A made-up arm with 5 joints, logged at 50 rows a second.
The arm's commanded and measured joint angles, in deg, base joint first. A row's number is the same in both.
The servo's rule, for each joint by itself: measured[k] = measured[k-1] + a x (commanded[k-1-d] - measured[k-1]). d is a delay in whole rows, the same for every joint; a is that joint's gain. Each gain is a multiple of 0.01, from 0.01 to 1. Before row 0 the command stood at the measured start. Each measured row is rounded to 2 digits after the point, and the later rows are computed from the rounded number. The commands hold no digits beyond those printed.
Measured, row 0:
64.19, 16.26, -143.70, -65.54, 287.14
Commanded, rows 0 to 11:
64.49, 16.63, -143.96, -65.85, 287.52
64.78, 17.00, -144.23, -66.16, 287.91
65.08, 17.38, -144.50, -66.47, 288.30
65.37, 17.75, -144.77, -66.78, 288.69
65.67, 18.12, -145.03, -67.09, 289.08
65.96, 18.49, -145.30, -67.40, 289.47
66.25, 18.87, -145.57, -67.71, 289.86
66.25, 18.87, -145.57, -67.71, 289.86
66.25, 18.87, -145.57, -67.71, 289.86
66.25, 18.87, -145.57, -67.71, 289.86
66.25, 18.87, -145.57, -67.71, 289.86
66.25, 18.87, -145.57, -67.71, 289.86
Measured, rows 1 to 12:
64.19, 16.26, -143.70, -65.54, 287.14
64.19, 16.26, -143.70, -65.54, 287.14
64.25, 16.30, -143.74, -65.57, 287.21
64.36, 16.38, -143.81, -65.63, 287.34
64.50, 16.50, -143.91, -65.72, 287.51
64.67, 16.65, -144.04, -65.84, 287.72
64.87, 16.83, -144.19, -65.98, 287.96
65.09, 17.03, -144.36, -66.14, 288.23
65.32, 17.25, -144.54, -66.31, 288.52
65.51, 17.44, -144.69, -66.46, 288.76
65.66, 17.61, -144.82, -66.60, 288.96
65.78, 17.76, -144.93, -66.72, 289.12
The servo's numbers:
d 2
a 0.20 0.12 0.15 0.11 0.18

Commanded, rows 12 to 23:
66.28, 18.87, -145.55, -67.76, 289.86
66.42, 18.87, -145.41, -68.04, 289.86
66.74, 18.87, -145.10, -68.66, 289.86
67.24, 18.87, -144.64, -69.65, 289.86
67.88, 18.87, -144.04, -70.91, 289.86
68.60, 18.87, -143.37, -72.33, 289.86
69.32, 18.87, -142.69, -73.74, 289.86
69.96, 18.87, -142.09, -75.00, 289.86
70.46, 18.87, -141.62, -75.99, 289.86
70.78, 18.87, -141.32, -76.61, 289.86
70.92, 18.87, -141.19, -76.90, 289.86
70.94, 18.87, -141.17, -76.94, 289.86
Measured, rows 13 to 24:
65.87, 17.89, -145.03, -66.83, 289.25
65.95, 18.01, -145.11, -66.93, 289.36
66.02, 18.11, -145.18, -67.02, 289.45
66.10, 18.20, -145.21, -67.13, 289.52
66.23, 18.28, -145.19, -67.30, 289.58
66.43, 18.35, -145.11, -67.56, 289.63
66.72, 18.41, -144.95, -67.93, 289.67
67.10, 18.47, -144.71, -68.41, 289.70
67.54, 18.52, -144.41, -69.00, 289.73
68.02, 18.56, -144.06, -69.66, 289.75
68.51, 18.60, -143.69, -70.36, 289.77
68.96, 18.63, -143.33, -71.05, 289.79

